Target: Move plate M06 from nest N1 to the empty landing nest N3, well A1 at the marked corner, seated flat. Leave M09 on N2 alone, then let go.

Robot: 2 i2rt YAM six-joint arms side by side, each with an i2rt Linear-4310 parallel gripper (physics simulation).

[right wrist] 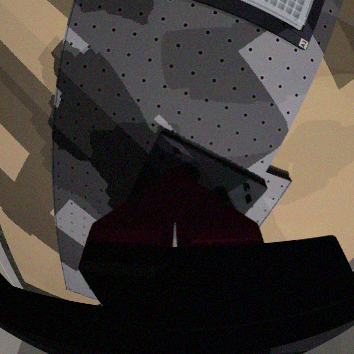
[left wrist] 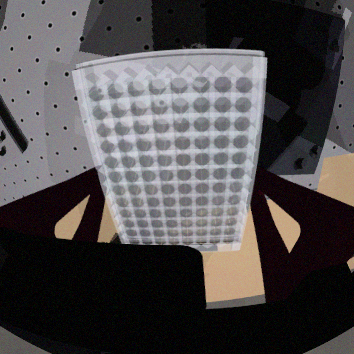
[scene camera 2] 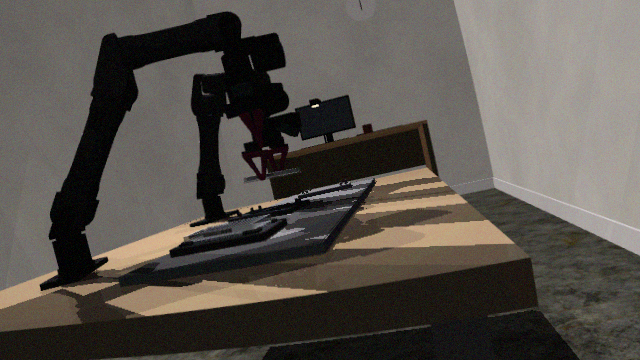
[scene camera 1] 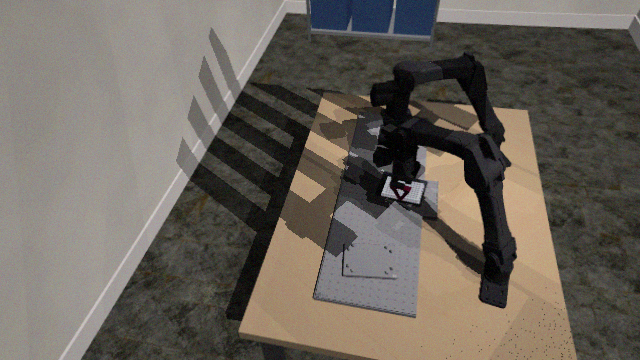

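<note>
My left gripper [scene camera 1: 400,193] [scene camera 2: 268,173] [left wrist: 176,173] is shut on plate M06 [scene camera 1: 416,193] [scene camera 2: 289,172] [left wrist: 175,142], a clear-white well plate, gripped by its two sides. The plate hangs roughly level above the pegboard. A dark nest [scene camera 2: 280,206] [left wrist: 300,112] [right wrist: 225,162] is below and beside it. A pale nest [scene camera 1: 370,260] [scene camera 2: 325,190] with corner pins is empty. Nest labels are unreadable. Plate M09 [scene camera 2: 220,231] [right wrist: 287,11] sits on its dark nest, whose A1 mark [right wrist: 303,43] shows. My right gripper [scene camera 2: 259,144] [right wrist: 174,175] is shut and empty, above the left gripper.
The grey pegboard [scene camera 1: 370,295] [scene camera 2: 310,240] [left wrist: 55,100] [right wrist: 200,70] lies on the wooden table [scene camera 1: 450,320] [scene camera 2: 450,235]. A small grey panel [scene camera 1: 432,195] [right wrist: 275,192] juts from its edge. Both arms stand close together over it. A monitor [scene camera 2: 327,120] stands in the background.
</note>
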